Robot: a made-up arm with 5 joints. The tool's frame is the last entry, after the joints.
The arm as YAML. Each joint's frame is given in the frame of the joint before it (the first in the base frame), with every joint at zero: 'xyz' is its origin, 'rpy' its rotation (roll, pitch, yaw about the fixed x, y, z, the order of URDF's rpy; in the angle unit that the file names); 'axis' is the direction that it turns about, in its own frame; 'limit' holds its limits. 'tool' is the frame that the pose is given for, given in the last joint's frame.
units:
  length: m
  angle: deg
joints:
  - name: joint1
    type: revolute
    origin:
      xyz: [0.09, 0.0, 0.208]
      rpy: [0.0, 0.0, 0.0]
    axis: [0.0, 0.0, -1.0]
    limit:
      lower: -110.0
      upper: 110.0
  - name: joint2
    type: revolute
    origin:
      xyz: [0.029, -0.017, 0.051]
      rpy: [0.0, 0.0, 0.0]
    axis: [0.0, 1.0, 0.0]
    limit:
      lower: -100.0
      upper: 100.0
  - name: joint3
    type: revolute
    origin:
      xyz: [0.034, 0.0, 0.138]
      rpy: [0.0, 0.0, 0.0]
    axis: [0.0, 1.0, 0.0]
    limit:
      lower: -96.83
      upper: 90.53
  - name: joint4
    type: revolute
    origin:
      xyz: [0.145, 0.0, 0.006]
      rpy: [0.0, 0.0, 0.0]
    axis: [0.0, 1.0, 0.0]
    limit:
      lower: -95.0
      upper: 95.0
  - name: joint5
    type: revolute
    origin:
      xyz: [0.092, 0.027, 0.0]
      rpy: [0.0, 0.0, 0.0]
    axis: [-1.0, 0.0, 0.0]
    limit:
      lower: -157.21
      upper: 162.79
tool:
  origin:
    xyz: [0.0, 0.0, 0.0]
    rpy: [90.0, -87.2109, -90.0]
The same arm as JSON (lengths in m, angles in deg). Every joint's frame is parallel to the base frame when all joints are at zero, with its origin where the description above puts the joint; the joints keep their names.
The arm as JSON. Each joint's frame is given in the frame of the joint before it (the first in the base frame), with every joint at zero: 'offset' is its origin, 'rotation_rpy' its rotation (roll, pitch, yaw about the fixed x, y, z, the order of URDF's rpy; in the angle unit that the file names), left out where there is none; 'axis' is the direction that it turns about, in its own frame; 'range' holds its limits. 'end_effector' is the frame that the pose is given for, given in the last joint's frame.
{"length_unit": "m", "angle_unit": "deg", "chain": [{"id": "joint1", "offset": [0.09, 0.0, 0.208], "axis": [0.0, 0.0, -1.0], "range": [-110.0, 110.0]}, {"id": "joint2", "offset": [0.029, -0.017, 0.051], "axis": [0.0, 1.0, 0.0], "range": [-100.0, 100.0]}, {"id": "joint3", "offset": [0.034, 0.0, 0.138], "axis": [0.0, 1.0, 0.0], "range": [-96.83, 90.53]}, {"id": "joint4", "offset": [0.145, 0.0, 0.006], "axis": [0.0, 1.0, 0.0], "range": [-95.0, 95.0]}, {"id": "joint5", "offset": [0.092, 0.027, 0.0], "axis": [-1.0, 0.0, 0.0], "range": [-157.21, 162.79]}], "end_effector": {"offset": [0.0, 0.0, 0.0], "rotation_rpy": [90.0, -87.21, -90.0]}}
